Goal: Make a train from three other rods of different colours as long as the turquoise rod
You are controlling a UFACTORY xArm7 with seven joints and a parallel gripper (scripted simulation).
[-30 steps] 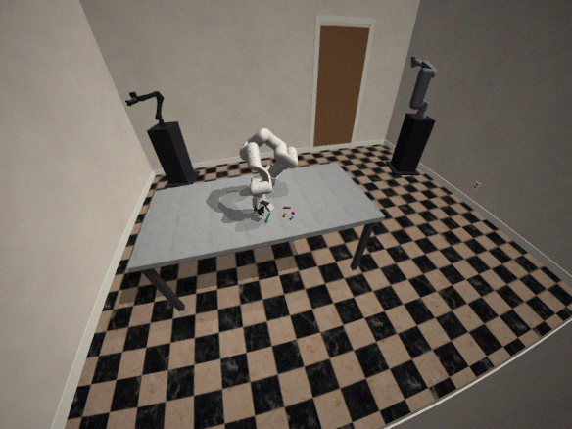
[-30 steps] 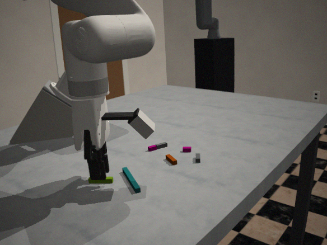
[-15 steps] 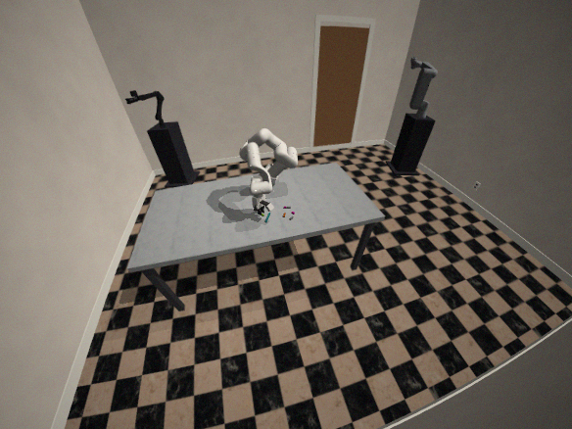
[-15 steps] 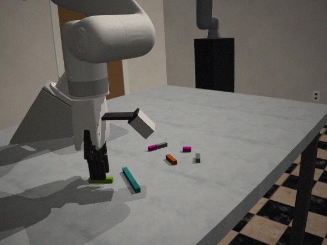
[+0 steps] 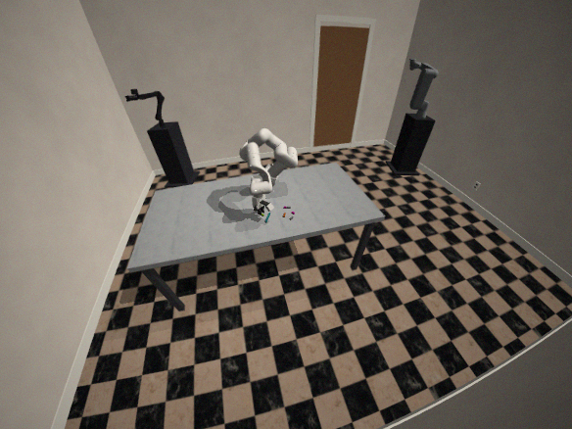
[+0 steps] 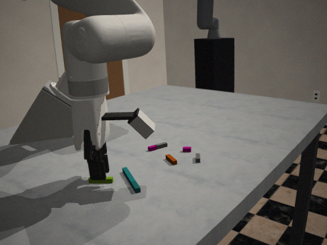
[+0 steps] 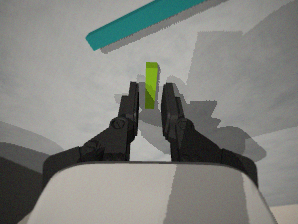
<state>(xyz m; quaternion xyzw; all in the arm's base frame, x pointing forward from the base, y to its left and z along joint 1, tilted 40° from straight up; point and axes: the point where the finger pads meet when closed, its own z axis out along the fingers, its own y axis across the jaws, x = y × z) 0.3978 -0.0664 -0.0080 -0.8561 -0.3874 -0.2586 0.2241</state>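
Right now the lime rod is 3 cm below my hand. Also, from my hand: turquoise rod 4 cm ahead, 5 cm to the left, 3 cm below; orange rod 1 cm ahead, 17 cm to the left, 3 cm below.
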